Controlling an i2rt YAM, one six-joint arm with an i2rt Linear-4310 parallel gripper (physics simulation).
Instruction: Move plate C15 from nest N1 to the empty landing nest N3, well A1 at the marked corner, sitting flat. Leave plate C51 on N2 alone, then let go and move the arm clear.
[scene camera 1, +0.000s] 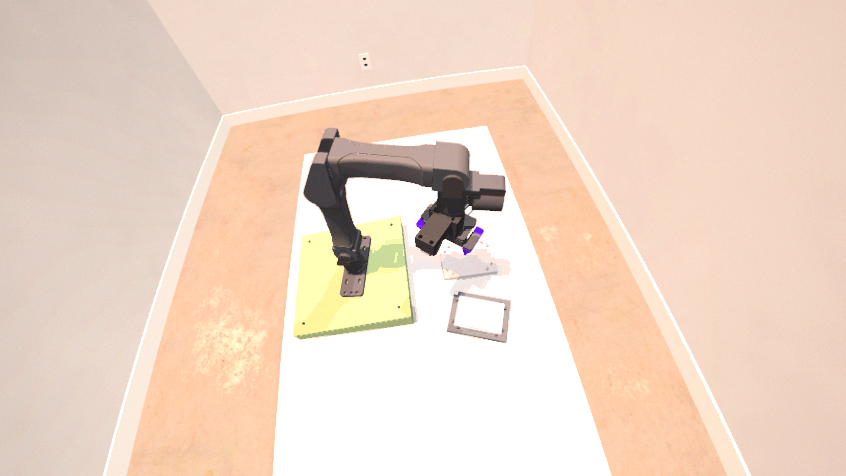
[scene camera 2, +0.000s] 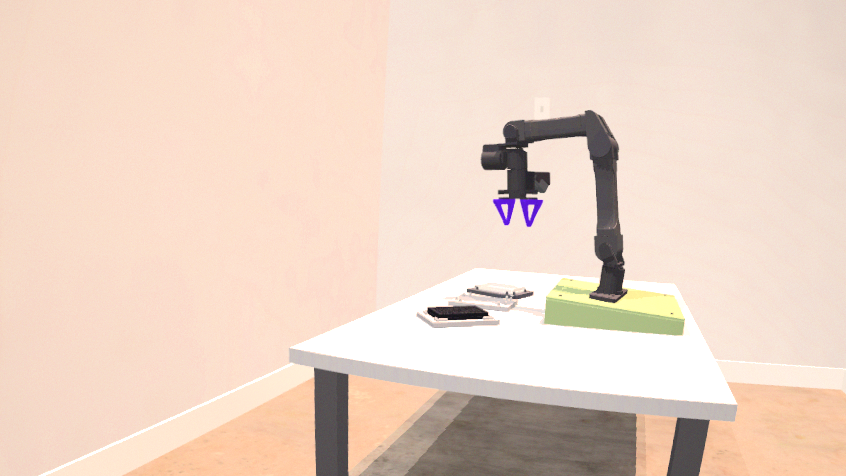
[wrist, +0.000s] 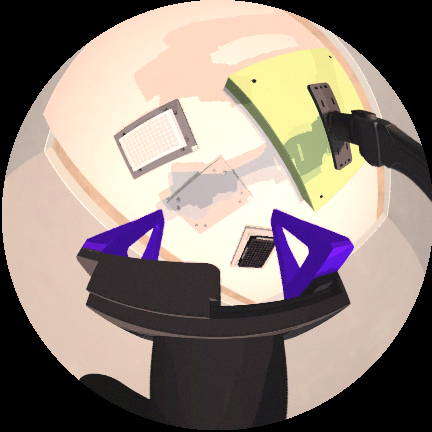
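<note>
My gripper (scene camera 1: 444, 238) (scene camera 2: 517, 224) (wrist: 217, 214) is open and empty, high above the nests, with purple fingers wide apart. A white plate (scene camera 1: 480, 314) (scene camera 2: 501, 290) (wrist: 152, 140) lies in a dark grey nest (scene camera 1: 476, 333) (scene camera 2: 529, 293) (wrist: 188, 127). A black plate (scene camera 2: 457, 312) (wrist: 256, 251) lies in a light nest (scene camera 2: 440, 322) (wrist: 257, 230); the arm hides it in scene camera 1. Between them is the empty pale landing nest N3 (scene camera 1: 467, 270) (scene camera 2: 483, 302) (wrist: 210, 192), partly shadowed. Plate and nest labels and the A1 mark cannot be read, so I cannot tell which plate is C15.
The arm's foot (scene camera 1: 352, 284) (scene camera 2: 608, 294) stands on a yellow-green base block (scene camera 1: 319, 296) (scene camera 2: 615, 319) (wrist: 280, 90) beside the nests. The block is taller than the nests. All stand on a white table (scene camera 1: 414, 402) (scene camera 2: 532, 367).
</note>
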